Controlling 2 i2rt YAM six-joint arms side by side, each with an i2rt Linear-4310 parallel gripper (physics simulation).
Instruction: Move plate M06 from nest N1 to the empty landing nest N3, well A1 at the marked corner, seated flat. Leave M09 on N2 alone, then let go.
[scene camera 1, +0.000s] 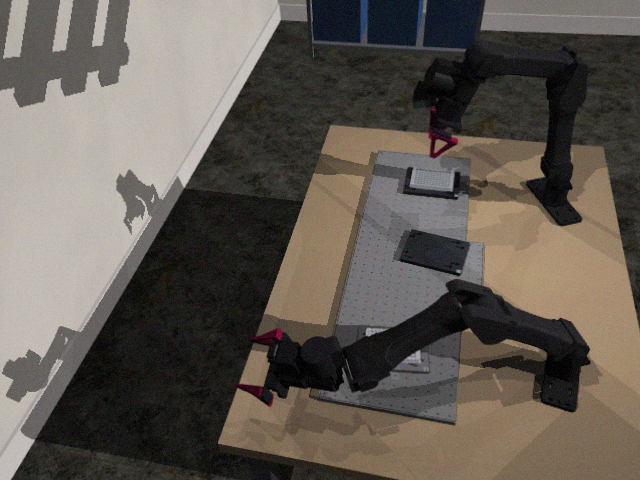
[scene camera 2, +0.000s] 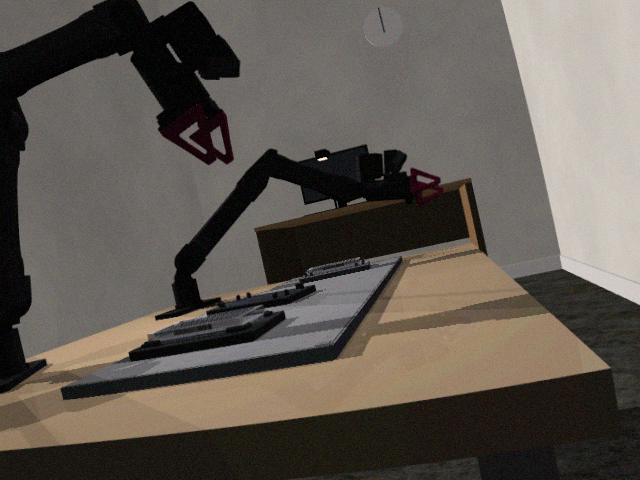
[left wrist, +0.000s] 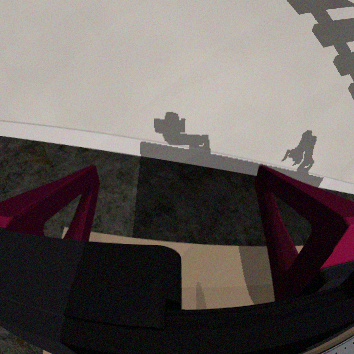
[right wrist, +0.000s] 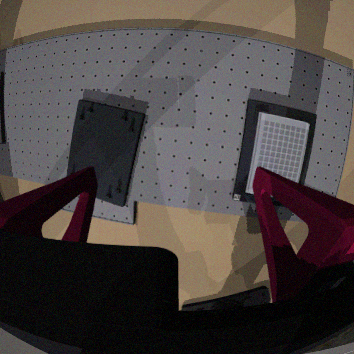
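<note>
A pale well plate (scene camera 1: 432, 178) (scene camera 2: 206, 322) (right wrist: 282, 150) sits in a dark nest (scene camera 1: 408, 190) (scene camera 2: 196, 345) (right wrist: 243, 160). An empty dark nest (scene camera 1: 435, 251) (scene camera 2: 263, 298) (right wrist: 107, 150) lies beside it, with a white corner mark in scene camera 1. Another pale plate (scene camera 1: 375, 331) (scene camera 2: 336, 267) sits farther along, partly hidden by the left arm in scene camera 1. Plate and nest labels are too small to read. My right gripper (scene camera 1: 433, 146) (scene camera 2: 220, 162) (right wrist: 174, 175) is open, high above the board near the first plate. My left gripper (scene camera 1: 244, 362) (scene camera 2: 440, 185) (left wrist: 176, 173) is open, away from the plates.
The nests stand on a grey perforated board (scene camera 1: 361, 289) (scene camera 2: 310, 330) (right wrist: 215, 150) on a wooden table (scene camera 1: 294, 273) (scene camera 2: 465, 356). The left arm (scene camera 1: 413, 335) reaches across the board. A cabinet with a monitor (scene camera 2: 336, 170) stands behind in scene camera 2.
</note>
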